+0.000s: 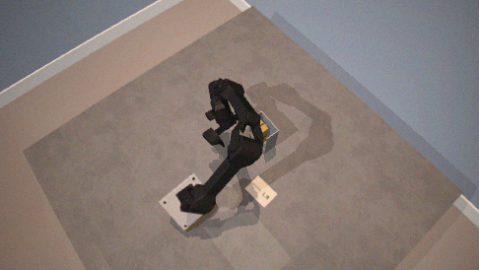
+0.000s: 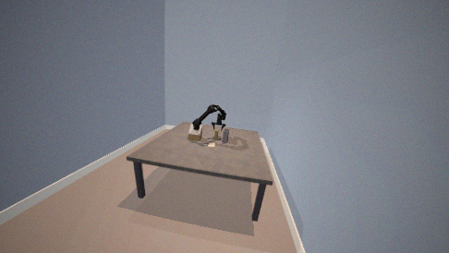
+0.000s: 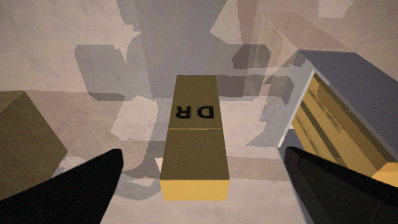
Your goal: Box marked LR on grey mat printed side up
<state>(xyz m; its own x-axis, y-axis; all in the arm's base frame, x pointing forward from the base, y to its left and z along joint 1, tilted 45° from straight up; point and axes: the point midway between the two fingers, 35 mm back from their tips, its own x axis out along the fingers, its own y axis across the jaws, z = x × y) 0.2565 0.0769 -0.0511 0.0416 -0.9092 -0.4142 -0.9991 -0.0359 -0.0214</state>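
Right now the grey mat is 110 mm below my gripper tip, 30 mm to the left of it and 10 mm behind it.
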